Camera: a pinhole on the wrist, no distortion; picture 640 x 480 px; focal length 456.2 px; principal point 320.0 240.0 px. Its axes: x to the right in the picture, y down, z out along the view. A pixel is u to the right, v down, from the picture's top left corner.
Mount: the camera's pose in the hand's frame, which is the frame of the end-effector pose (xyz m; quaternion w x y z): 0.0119 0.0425 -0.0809 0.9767 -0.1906 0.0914 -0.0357
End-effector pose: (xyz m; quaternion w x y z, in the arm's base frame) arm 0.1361 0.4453 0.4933 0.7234 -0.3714 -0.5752 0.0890
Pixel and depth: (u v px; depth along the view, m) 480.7 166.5 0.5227
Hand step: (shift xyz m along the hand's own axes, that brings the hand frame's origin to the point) 0.2900 0.1366 0.3966
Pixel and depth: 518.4 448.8 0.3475
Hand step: 0.2324 0.3009 0.1504
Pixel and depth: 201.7 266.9 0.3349
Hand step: -0.0082 0.1924 0.2309
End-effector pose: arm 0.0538 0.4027 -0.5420 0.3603 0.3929 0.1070 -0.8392
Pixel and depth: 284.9 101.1 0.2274
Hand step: 0.0360 0.0635 0.1553
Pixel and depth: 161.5 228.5 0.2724
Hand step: -0.0288 0.1457 0.1854
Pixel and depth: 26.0 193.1 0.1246
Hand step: -0.0434 0.0846 0.0507
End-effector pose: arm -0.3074 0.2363 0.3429 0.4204 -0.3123 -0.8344 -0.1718
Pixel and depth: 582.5 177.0 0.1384
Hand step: 0.1159 0.0671 0.0392
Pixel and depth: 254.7 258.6 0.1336
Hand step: 0.0190 0.0984 0.0419
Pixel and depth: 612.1 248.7 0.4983
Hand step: 0.4209 0.2002 0.3166
